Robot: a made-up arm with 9 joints. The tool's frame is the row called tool. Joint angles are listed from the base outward.
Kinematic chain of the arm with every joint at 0, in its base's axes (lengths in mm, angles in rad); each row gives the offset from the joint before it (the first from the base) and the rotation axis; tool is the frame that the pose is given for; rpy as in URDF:
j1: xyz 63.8 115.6 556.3 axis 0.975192 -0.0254 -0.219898
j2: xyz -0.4 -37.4 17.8 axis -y
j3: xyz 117 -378 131.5 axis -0.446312 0.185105 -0.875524
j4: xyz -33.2 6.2 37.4 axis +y
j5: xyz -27 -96.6 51.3 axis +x
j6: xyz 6.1 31.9 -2 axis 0.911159 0.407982 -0.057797
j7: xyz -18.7 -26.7 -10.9 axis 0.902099 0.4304 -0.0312
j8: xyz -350 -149.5 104.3 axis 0.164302 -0.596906 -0.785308
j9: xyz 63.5 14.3 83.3 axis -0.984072 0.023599 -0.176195
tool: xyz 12 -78.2 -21.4 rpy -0.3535 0.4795 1.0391
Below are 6 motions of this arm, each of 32 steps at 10 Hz.
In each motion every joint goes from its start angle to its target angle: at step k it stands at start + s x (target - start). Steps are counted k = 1, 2, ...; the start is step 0. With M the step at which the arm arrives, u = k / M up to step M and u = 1 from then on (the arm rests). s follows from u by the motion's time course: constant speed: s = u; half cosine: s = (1 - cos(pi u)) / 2; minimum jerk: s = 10 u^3 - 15 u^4 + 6 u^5.
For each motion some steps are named. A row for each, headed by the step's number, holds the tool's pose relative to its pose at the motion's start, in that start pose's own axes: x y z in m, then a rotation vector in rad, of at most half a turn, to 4 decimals.
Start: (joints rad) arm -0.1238 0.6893 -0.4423 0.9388 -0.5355 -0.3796 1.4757 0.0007 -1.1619
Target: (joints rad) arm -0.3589 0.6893 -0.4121 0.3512 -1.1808 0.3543 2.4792 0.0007 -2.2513
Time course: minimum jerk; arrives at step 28
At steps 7, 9, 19, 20, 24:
7: 0.0033 0.0074 -0.0077 0.0602 -0.1894 -0.0172
9: 0.0065 0.0134 -0.0134 0.1107 -0.3548 -0.0276
19: 0.0131 0.0316 -0.0243 0.4997 -1.5219 0.0080
20: 0.0110 0.0303 -0.0235 0.5386 -1.6117 0.0161
24: 0.0032 0.0247 -0.0215 0.6467 -1.8365 0.0367

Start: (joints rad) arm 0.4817 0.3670 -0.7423 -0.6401 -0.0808 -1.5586 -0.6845 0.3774 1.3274
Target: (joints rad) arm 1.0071 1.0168 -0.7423 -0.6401 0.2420 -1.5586 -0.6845 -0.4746 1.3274
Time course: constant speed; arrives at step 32
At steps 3, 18, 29, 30, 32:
3: -0.0298 -0.0136 -0.0013 -0.0702 0.0526 0.0528
18: -0.1486 -0.0795 0.0097 -0.3765 0.2867 0.3395
29: -0.2080 -0.1215 0.0254 -0.5522 0.4291 0.5596
30: -0.2125 -0.1250 0.0269 -0.5662 0.4408 0.5795
32: -0.2210 -0.1319 0.0296 -0.5932 0.4638 0.6191

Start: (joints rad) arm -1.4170 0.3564 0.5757 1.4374 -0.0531 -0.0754 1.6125 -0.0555 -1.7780
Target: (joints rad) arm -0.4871 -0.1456 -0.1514 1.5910 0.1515 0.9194 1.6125 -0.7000 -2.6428
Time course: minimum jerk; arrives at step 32
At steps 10, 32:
10: 0.1441 -0.0608 -0.0162 0.1161 -0.2754 -0.2910
32: 0.5626 -0.6982 -0.0279 -0.2168 -1.8392 -1.1459

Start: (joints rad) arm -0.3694 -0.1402 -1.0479 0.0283 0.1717 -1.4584 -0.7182 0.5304 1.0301
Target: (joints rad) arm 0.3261 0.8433 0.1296 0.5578 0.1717 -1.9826 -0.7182 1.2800 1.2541
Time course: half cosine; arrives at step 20
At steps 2, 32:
2: -0.0144 -0.0062 0.0014 -0.0181 0.0217 -0.0287
32: -0.5409 -0.3243 0.5526 -0.8284 0.7821 -0.4697

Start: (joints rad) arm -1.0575 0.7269 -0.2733 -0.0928 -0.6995 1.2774 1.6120 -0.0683 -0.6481
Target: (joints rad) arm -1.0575 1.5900 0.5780 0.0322 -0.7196 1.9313 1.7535 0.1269 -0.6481
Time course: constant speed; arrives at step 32
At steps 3, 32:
3: -0.0376 -0.0090 -0.0268 -0.0154 -0.0527 0.0572
32: -0.2785 -0.3509 -0.2349 0.3999 -0.5199 0.7463

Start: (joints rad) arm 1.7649 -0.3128 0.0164 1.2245 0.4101 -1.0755 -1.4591 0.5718 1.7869
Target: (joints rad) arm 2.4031 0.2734 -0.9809 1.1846 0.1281 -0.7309 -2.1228 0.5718 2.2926
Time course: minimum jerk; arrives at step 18
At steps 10, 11, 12, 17, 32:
10: -0.3174 0.3865 0.4966 0.6866 1.0794 -0.2612
11: -0.3411 0.4017 0.6055 0.7672 1.2864 -0.2701
12: -0.3536 0.4042 0.7023 0.8305 1.4780 -0.2720
17: -0.3506 0.3751 0.9113 0.9411 1.9430 -0.2602
32: -0.3505 0.3748 0.9127 0.9417 1.9466 -0.2600

